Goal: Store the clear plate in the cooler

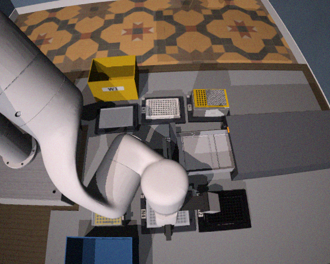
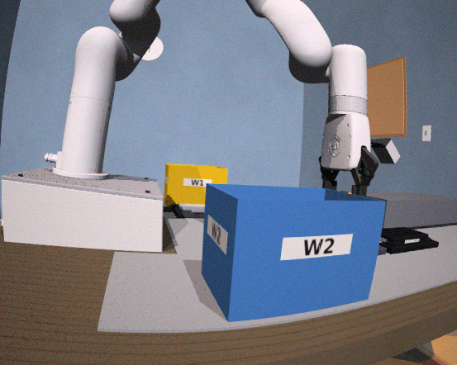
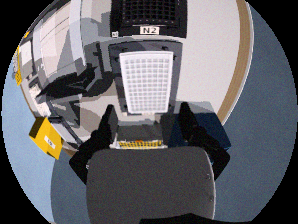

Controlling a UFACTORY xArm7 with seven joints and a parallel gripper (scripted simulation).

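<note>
The clear plate lies 80 mm below my hand. The rest, counted from my hand: blue bin W2 (170 mm behind, 150 mm to the right, 60 mm below); cooler drawer (190 mm to the left, 140 mm ahead, 70 mm below); black plate (170 mm ahead, 80 mm below).
</note>
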